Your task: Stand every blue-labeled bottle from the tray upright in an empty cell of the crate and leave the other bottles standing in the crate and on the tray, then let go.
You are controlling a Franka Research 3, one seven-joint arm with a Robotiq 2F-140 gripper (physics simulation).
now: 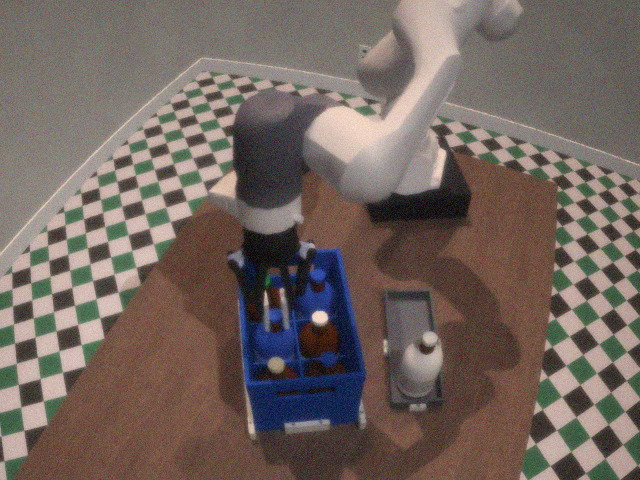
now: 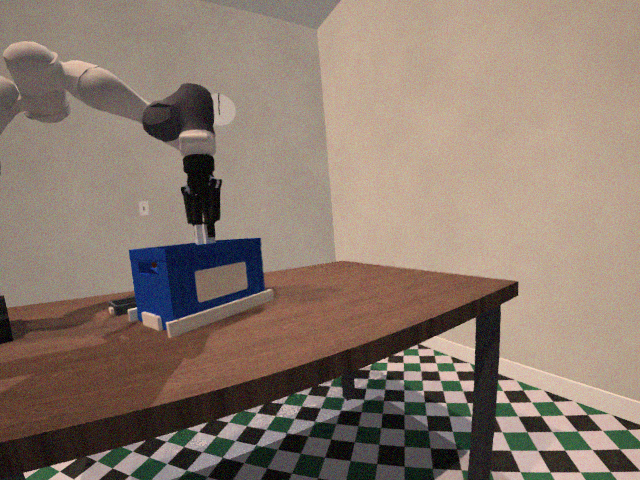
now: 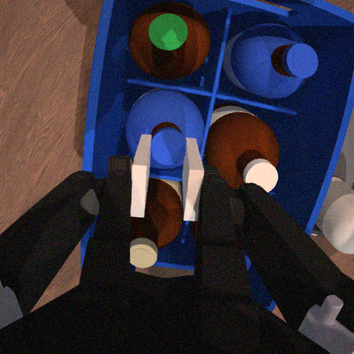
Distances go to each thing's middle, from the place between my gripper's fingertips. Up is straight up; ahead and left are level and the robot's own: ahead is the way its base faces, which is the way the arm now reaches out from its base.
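My gripper: 7 cm above the white-capped brown bottle (image 1: 318,336), 4 cm past, 6 cm to the right. Blue-capped brown bottle (image 1: 328,365): 7 cm below my hand, 3 cm ahead, 11 cm to the left. Cream-capped bottle (image 1: 276,370): 7 cm below my hand, 5 cm to the left, 8 cm ahead. Green-capped brown bottle (image 3: 164,46): 7 cm below my hand, 6 cm behind, 6 cm to the right.
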